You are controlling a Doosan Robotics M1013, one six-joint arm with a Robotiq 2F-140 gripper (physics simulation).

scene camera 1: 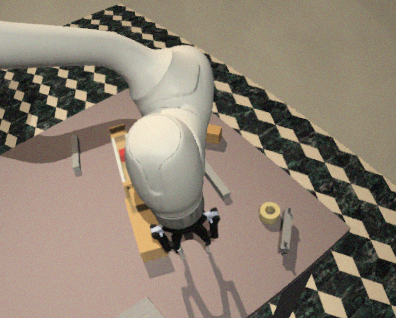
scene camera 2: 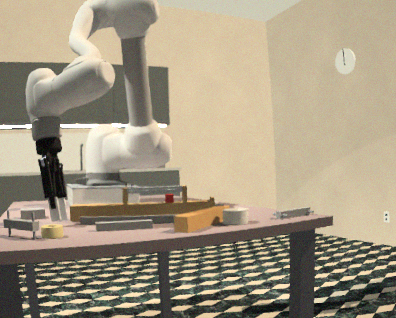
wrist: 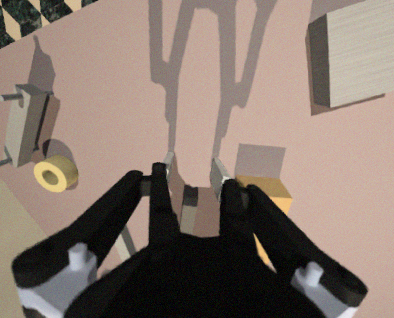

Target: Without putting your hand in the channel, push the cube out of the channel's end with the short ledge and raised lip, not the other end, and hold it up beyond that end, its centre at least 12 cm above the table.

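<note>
The orange channel (scene camera 1: 141, 232) (scene camera 2: 100, 212) (wrist: 265, 187) lies on the table, with posts and a rail above part of it. The red cube (scene camera 1: 122, 154) (scene camera 2: 169, 198) sits inside it, under the rail, nearer the end with the raised lip (scene camera 1: 117, 128) (scene camera 2: 212, 200); the arm hides part of the channel in scene camera 1. The cube does not show in the wrist view. My gripper (scene camera 1: 195, 252) (scene camera 2: 59, 215) (wrist: 192, 164) is partly open and empty, pointing down low over the table, outside the channel and beside its other end.
A yellow ring (scene camera 1: 270, 220) (scene camera 2: 52, 232) (wrist: 68, 172) lies near a grey bar with pins (scene camera 1: 286, 231) (scene camera 2: 21, 224) (wrist: 24, 127). Also here are an orange block (scene camera 1: 214, 134) (scene camera 2: 199, 219), a white cylinder (scene camera 2: 235, 216), a pale block (scene camera 1: 142, 310) (wrist: 362, 55) and grey bars (scene camera 1: 76, 156) (scene camera 1: 218, 182).
</note>
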